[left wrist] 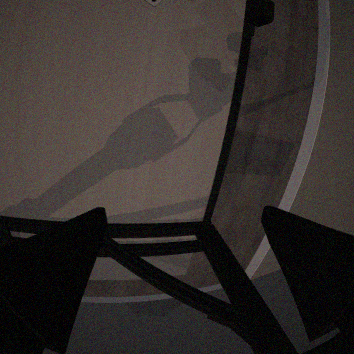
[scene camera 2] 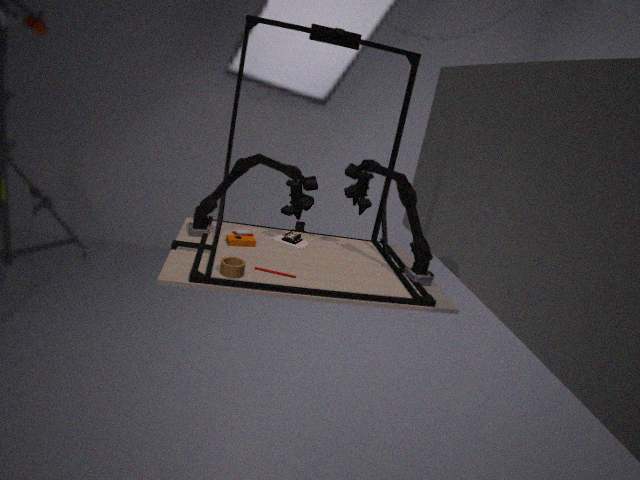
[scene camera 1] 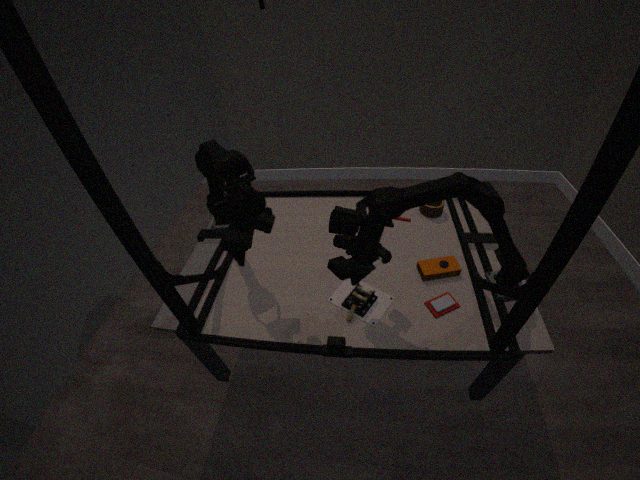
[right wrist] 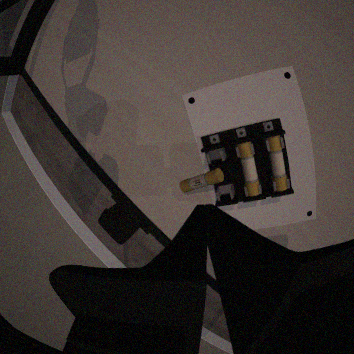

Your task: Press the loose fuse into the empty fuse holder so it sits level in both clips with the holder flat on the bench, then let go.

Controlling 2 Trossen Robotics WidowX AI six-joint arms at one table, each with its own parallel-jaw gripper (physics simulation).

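Seen in the pictures: left gripper, fingertip midpoint: (left wrist: 186, 215) (scene camera 2: 356, 210) (scene camera 1: 245, 256); right gripper, fingertip midpoint: (scene camera 2: 298, 219) (scene camera 1: 353, 284) (right wrist: 203, 211); left arm's base at its link origin: (scene camera 2: 419, 272) (scene camera 1: 224, 219); right arm's base at its link origin: (scene camera 2: 199, 227) (scene camera 1: 506, 282).
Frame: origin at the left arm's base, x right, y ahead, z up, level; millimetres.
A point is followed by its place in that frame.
Note:
The black fuse holder (right wrist: 246, 163) @[x 420, y 498, z -16 mm] (scene camera 1: 360, 300) (scene camera 2: 292, 236) @[x 416, y 507, z -22 mm] sits on a white plate (right wrist: 246, 102) @[x 374, y 466, z -46 mm] (scene camera 1: 380, 311) @[x 464, y 562, z -46 mm]. Two fuses fill its middle and right slots. The loose fuse (right wrist: 201, 180) @[x 464, y 475, z -25 mm] (scene camera 1: 351, 311) @[x 467, y 475, z -27 mm] lies crosswise, one yellow cap inside the empty left slot between the two clips, the rest sticking out over the plate's edge. My right gripper (right wrist: 203, 211) @[x 440, y 484, z 63 mm] (scene camera 1: 352, 275) @[x 440, y 484, z 63 mm] (scene camera 2: 299, 226) @[x 440, y 484, z 63 mm] is shut and empty, hovering above the holder. My left gripper (left wrist: 186, 215) @[x 390, y 199, z 158 mm] (scene camera 1: 240, 257) @[x 390, y 199, z 158 mm] (scene camera 2: 364, 206) @[x 390, y 199, z 158 mm] is open and empty, high over the table's far side from the holder.
An orange box (scene camera 1: 438, 268) @[x 344, y 773, z -18 mm] (scene camera 2: 241, 240) @[x 300, y 784, z -19 mm], a red-framed card (scene camera 1: 442, 304) @[x 471, y 749, z -34 mm], a tape roll (scene camera 1: 432, 209) @[x 51, y 843, z -5 mm] (scene camera 2: 232, 267) @[x -40, y 867, z -2 mm] and a red stick (scene camera 2: 275, 272) @[x 20, y 677, z -42 mm] (scene camera 1: 404, 219) @[x 53, y 732, z -42 mm] lie on the table. A black frame (scene camera 1: 347, 351) @[x 589, y 444, z -34 mm] (scene camera 2: 318, 290) @[x -152, y 544, z -30 mm] runs around the work area.

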